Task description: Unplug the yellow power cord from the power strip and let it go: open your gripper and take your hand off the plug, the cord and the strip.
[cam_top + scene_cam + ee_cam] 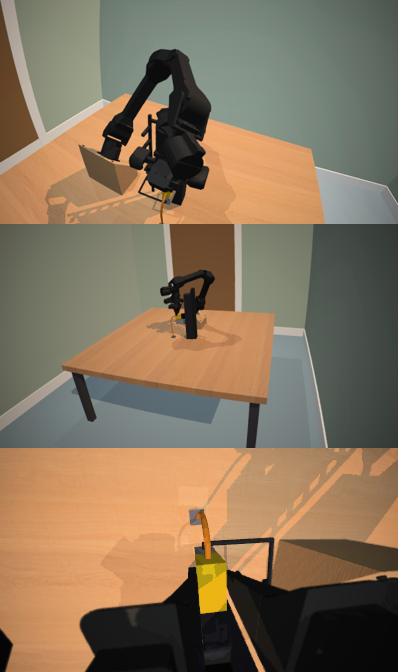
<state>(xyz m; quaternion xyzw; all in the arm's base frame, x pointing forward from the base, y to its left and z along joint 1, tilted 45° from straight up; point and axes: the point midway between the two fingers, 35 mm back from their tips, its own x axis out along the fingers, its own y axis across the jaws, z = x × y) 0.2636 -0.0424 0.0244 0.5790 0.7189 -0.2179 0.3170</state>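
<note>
Right now the yellow plug is 1 cm behind my gripper tip and 3 cm to the left of it.
</note>
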